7 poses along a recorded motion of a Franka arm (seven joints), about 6.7 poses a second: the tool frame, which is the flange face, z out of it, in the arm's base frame.
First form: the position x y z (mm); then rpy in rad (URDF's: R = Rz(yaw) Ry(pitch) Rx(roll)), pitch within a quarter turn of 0, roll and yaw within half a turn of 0.
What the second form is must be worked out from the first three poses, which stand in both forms.
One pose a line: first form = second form
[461 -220 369 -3.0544 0.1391 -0.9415] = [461 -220 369 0.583 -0.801 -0.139 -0.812 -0.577 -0.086]
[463 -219 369 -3.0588 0.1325 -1.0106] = [463 -219 369 0.527 -0.840 -0.132 -0.850 -0.520 -0.082]
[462 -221 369 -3.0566 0.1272 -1.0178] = [462 -221 369 0.521 -0.844 -0.127 -0.854 -0.514 -0.084]
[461 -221 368 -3.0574 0.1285 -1.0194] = [461 -221 368 0.520 -0.845 -0.128 -0.854 -0.513 -0.083]
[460 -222 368 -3.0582 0.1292 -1.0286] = [460 -222 368 0.512 -0.849 -0.129 -0.859 -0.505 -0.083]
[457 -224 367 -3.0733 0.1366 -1.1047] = [457 -224 367 0.445 -0.885 -0.136 -0.895 -0.440 -0.068]
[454 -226 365 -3.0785 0.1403 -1.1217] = [454 -226 365 0.430 -0.892 -0.140 -0.903 -0.425 -0.062]
